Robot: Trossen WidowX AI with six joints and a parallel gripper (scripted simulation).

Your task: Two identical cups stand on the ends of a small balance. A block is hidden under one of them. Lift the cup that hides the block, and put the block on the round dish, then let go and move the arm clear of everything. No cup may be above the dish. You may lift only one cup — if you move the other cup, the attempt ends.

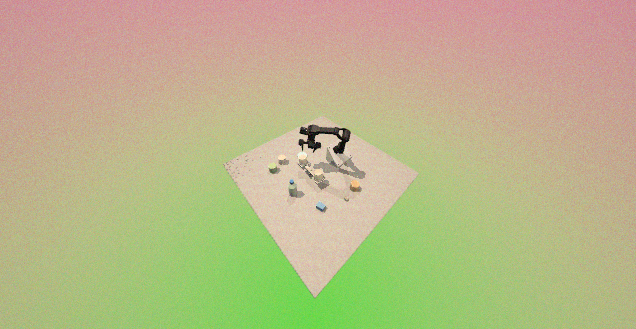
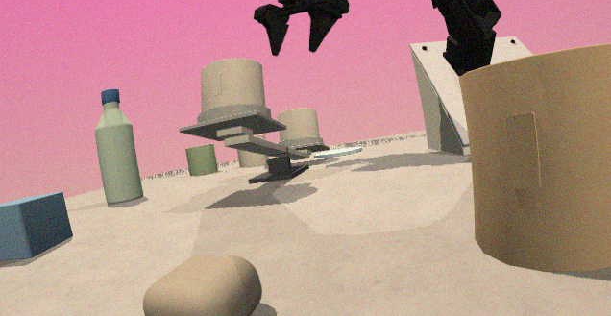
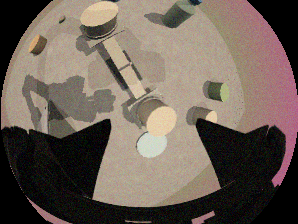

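Now: the grey block 10 mm ahead of my gripper tip, 50 mm to the right of it and 150 mm below it. From my gripper tip the other things lie so: round pale-blue dish 60 mm behind, 140 mm to the right, 190 mm below; pale-green bottle 290 mm ahead, 130 mm to the left, 80 mm below; balance 40 mm ahead, 80 mm to the left, 150 mm below.
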